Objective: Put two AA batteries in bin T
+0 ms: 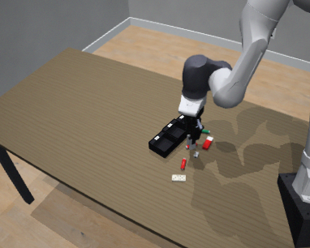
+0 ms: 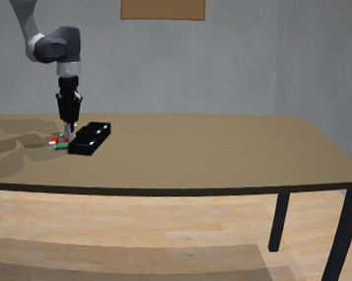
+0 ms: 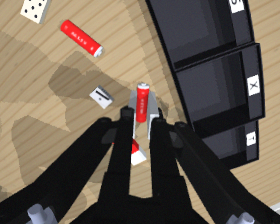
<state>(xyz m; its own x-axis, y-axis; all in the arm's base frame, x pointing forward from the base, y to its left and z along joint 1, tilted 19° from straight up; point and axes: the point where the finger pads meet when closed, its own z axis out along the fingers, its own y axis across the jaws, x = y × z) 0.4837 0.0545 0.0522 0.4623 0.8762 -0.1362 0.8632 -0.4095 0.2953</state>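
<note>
My hand is 4 cm past the grey piece, 3 cm to the right of it and 3 cm above it. From my hand the other things lie so: red-and-white block (6 cm to the right, 5 cm behind, 3 cm below); then green battery (10 cm to the right, 3 cm below); then black bin row (9 cm ahead, 1 cm to the right, 1 cm below).
</note>
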